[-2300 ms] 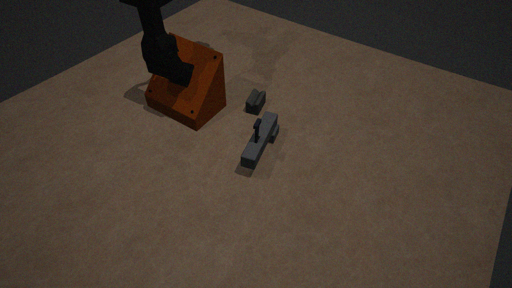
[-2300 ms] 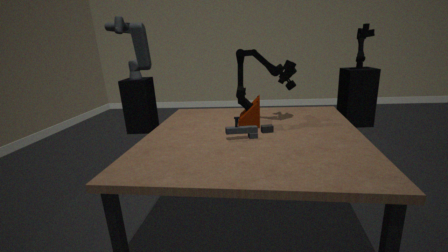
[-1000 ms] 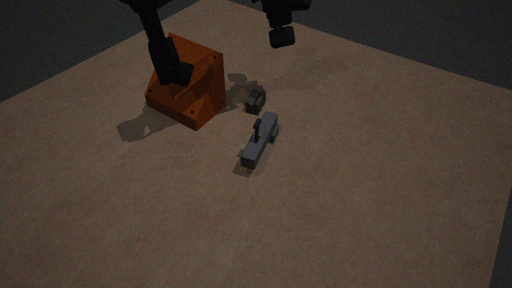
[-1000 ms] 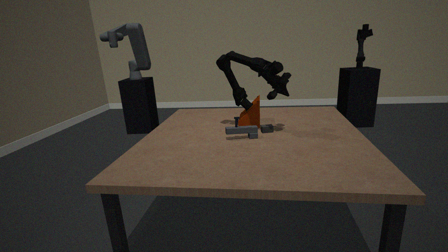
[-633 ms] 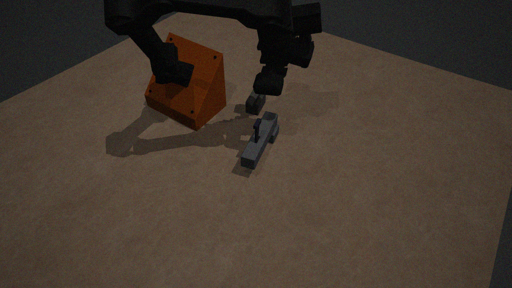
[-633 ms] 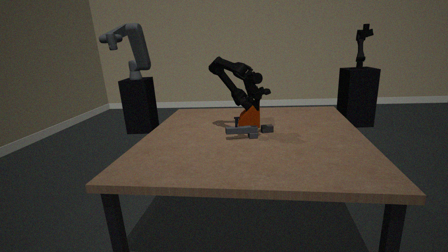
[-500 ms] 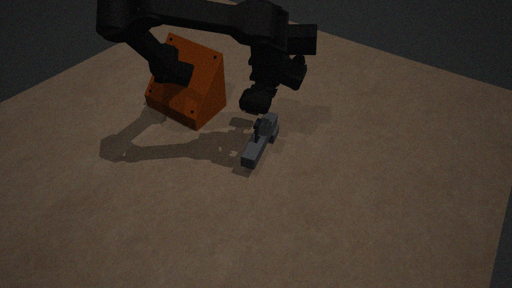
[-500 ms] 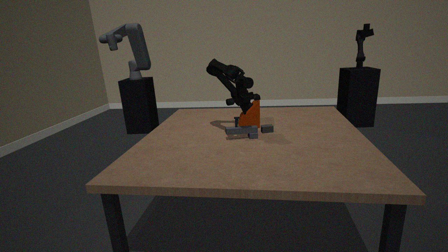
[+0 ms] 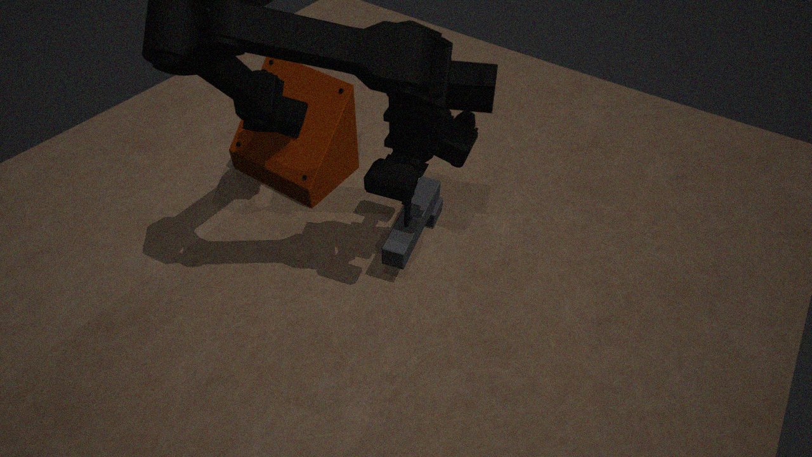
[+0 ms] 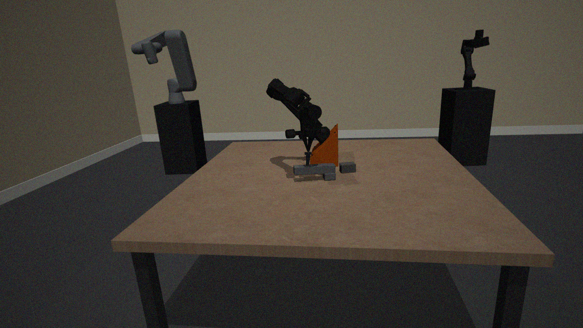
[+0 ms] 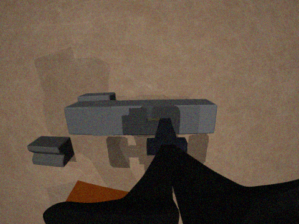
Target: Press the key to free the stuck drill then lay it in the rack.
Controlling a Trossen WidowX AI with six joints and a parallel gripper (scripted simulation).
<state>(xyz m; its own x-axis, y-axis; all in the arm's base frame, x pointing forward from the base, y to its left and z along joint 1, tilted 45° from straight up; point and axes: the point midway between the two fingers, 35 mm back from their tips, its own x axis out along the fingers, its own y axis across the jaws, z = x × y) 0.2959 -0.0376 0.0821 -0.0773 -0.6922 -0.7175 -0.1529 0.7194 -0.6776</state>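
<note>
Now: the dark key 40 mm below my gripper tip. From my gripper tip the other things lie so: rack (110 mm behind, 180 mm to the left, 120 mm below); then grey-blue block (10 mm behind, 30 mm to the left, 90 mm below); then drill (10 mm behind, 50 mm to the left, 80 mm below).
</note>
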